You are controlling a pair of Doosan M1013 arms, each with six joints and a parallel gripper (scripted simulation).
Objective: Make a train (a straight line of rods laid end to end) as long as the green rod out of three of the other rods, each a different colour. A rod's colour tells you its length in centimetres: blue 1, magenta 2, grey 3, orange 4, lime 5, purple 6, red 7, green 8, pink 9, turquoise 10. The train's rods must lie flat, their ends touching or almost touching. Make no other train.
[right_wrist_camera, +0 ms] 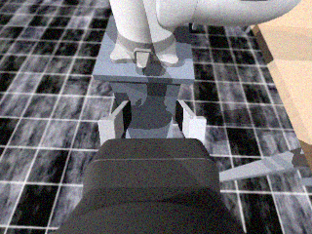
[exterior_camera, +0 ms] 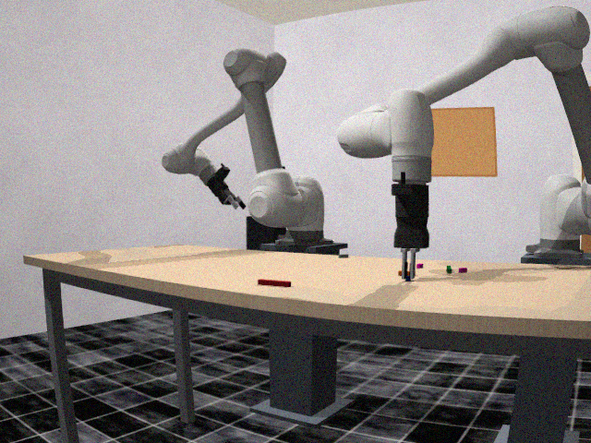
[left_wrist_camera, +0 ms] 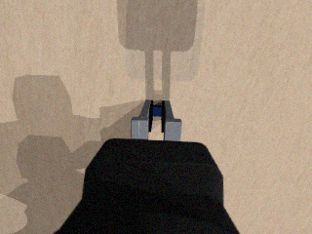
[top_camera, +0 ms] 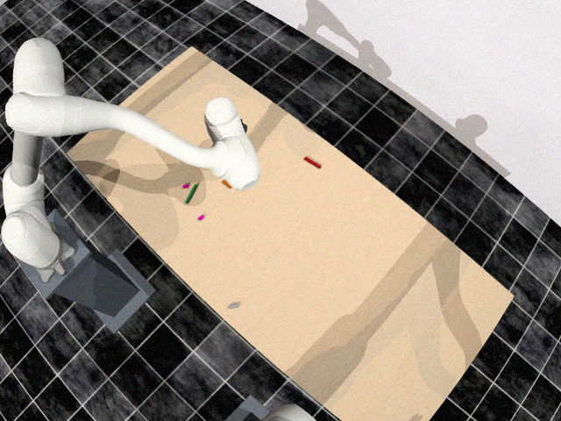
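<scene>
My left gripper is now 20 mm above the blue rod. Round my left hand: orange rod (80 mm behind, 40 mm to the right, 20 mm below); then red rod (200 mm ahead, 200 mm to the right, 20 mm below); then green rod (200 mm behind, 30 mm to the left, 20 mm below).
</scene>
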